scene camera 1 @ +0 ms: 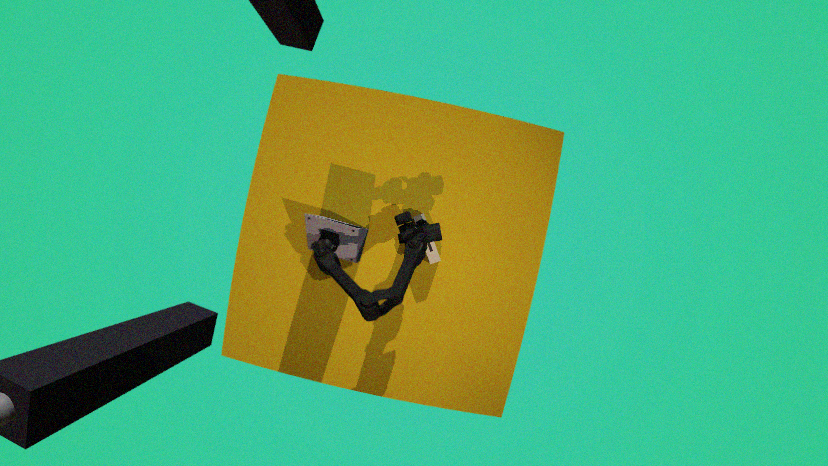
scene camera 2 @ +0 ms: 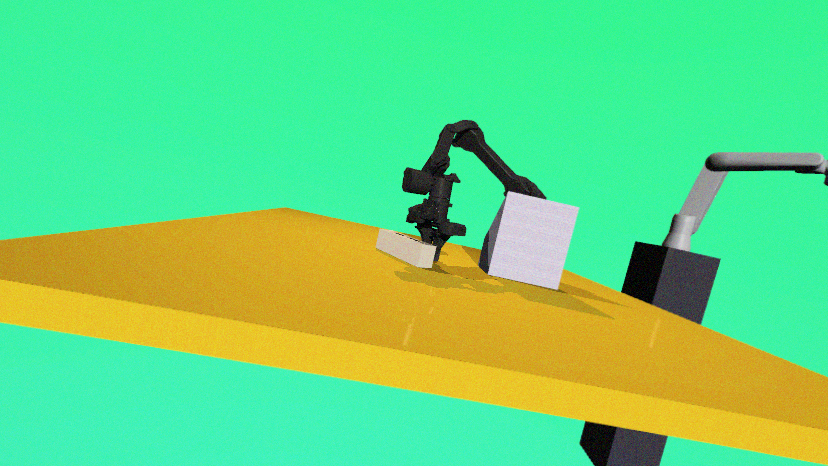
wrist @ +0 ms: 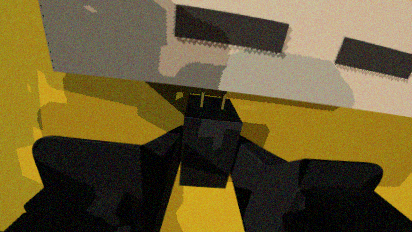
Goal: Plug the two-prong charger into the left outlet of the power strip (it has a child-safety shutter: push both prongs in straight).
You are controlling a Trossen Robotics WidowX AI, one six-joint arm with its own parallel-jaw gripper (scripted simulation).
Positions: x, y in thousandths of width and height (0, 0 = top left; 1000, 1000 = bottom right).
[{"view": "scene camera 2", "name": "my gripper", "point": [519, 548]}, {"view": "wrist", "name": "my gripper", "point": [499, 575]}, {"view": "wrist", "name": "black two-prong charger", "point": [516, 550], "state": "held by my gripper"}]
